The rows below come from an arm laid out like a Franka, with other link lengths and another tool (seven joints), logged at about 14 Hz.
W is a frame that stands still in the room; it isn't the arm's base.
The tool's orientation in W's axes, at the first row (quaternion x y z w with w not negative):
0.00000, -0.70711, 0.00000, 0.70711
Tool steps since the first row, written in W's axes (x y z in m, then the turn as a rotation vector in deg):
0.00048, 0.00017, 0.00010, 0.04, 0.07, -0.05
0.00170, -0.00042, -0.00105, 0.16, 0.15, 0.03
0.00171, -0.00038, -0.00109, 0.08, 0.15, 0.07
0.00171, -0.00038, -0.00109, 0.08, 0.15, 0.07
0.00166, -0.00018, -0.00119, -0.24, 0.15, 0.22
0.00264, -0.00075, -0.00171, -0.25, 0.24, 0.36
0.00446, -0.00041, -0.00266, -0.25, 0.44, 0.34
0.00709, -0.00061, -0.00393, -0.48, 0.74, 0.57
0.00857, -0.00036, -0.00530, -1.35, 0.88, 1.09
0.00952, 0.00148, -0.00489, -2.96, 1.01, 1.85
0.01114, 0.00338, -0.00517, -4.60, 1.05, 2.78
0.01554, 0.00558, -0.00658, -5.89, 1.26, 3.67
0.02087, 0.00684, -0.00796, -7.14, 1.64, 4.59
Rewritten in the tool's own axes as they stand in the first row. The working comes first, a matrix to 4 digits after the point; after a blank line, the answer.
The tool's axes in the first row as the columns of a matrix, in W's axes (used below as rounded here):
0.0000, 0.0000, -1.0000
0.0000, 1.0000, 0.0000
1.0000, 0.0000, 0.0000

0.00010, 0.00017, -0.00048, -0.05, 0.07, -0.04
-0.00105, -0.00042, -0.00170, 0.03, 0.15, -0.16
-0.00109, -0.00038, -0.00171, 0.07, 0.15, -0.08
-0.00109, -0.00038, -0.00171, 0.07, 0.15, -0.08
-0.00119, -0.00018, -0.00166, 0.22, 0.15, 0.24
-0.00171, -0.00075, -0.00264, 0.36, 0.24, 0.25
-0.00266, -0.00041, -0.00446, 0.34, 0.44, 0.25
-0.00393, -0.00061, -0.00709, 0.57, 0.74, 0.48
-0.00530, -0.00036, -0.00857, 1.09, 0.88, 1.35
-0.00489, 0.00148, -0.00952, 1.85, 1.01, 2.96
-0.00517, 0.00338, -0.01114, 2.78, 1.05, 4.60
-0.00658, 0.00558, -0.01554, 3.67, 1.26, 5.89
-0.00796, 0.00684, -0.02087, 4.59, 1.64, 7.14

